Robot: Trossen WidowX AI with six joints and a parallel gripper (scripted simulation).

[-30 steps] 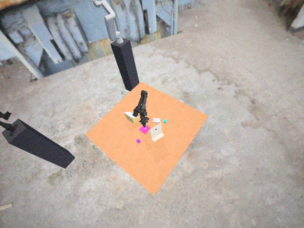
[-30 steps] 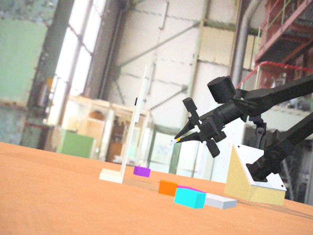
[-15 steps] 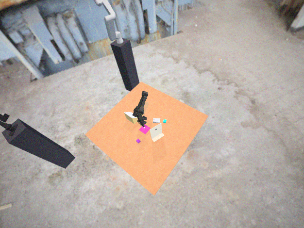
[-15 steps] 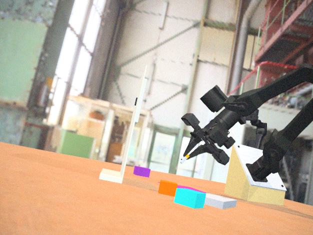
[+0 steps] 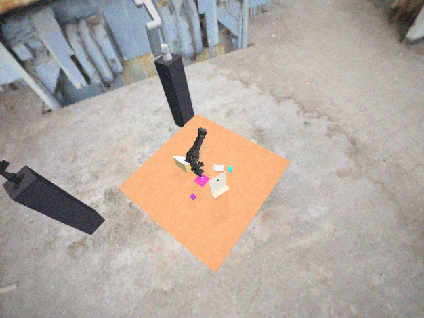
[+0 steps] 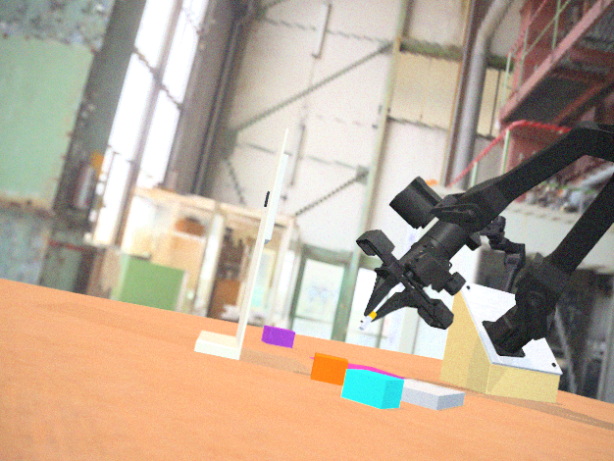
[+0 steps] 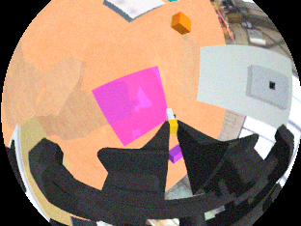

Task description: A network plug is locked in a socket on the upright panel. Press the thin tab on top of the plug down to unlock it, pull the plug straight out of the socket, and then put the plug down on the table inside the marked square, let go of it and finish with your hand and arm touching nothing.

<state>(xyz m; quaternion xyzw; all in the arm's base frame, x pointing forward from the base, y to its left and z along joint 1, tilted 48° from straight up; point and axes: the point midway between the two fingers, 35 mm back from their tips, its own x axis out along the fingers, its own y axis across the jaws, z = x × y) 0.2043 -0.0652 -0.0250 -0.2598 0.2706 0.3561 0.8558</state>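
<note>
The magenta marked square lies 80 mm below my gripper tip and 10 mm behind it. From my gripper tip the other things lie so: network plug right at my gripper tip; upright panel 210 mm ahead, 50 mm above; purple block 200 mm to the right, 60 mm below, 40 mm ahead.
</note>
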